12 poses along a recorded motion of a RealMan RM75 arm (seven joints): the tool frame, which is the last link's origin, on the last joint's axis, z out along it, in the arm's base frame.
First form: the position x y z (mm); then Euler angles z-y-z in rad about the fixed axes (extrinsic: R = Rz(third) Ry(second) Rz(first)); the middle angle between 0 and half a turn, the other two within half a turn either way.
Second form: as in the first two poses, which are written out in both.
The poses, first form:
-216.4 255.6 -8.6 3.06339 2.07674 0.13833
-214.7 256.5 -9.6 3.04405 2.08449 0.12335
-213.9 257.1 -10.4 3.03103 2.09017 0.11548
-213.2 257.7 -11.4 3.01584 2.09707 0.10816
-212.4 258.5 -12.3 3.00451 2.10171 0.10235
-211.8 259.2 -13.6 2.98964 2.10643 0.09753
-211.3 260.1 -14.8 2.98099 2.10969 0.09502
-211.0 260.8 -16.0 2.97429 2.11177 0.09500
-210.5 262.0 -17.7 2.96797 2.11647 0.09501
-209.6 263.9 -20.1 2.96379 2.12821 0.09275
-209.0 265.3 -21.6 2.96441 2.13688 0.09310
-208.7 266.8 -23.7 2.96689 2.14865 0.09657
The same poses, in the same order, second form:
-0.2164 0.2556 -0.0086 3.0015 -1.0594 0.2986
-0.2147 0.2565 -0.0096 2.9707 -1.0487 0.3199
-0.2139 0.2571 -0.0104 2.9509 -1.0408 0.3355
-0.2132 0.2577 -0.0114 2.9290 -1.0311 0.3547
-0.2124 0.2585 -0.0123 2.9129 -1.0241 0.3683
-0.2118 0.2592 -0.0136 2.8919 -1.0161 0.3890
-0.2113 0.2601 -0.0148 2.8803 -1.0108 0.4008
-0.2110 0.2608 -0.0160 2.8712 -1.0070 0.4119
-0.2105 0.2620 -0.0177 2.8644 -1.0008 0.4209
-0.2096 0.2639 -0.0201 2.8651 -0.9886 0.4202
-0.2090 0.2653 -0.0216 2.8710 -0.9805 0.4153
-0.2087 0.2668 -0.0237 2.8811 -0.9700 0.4091

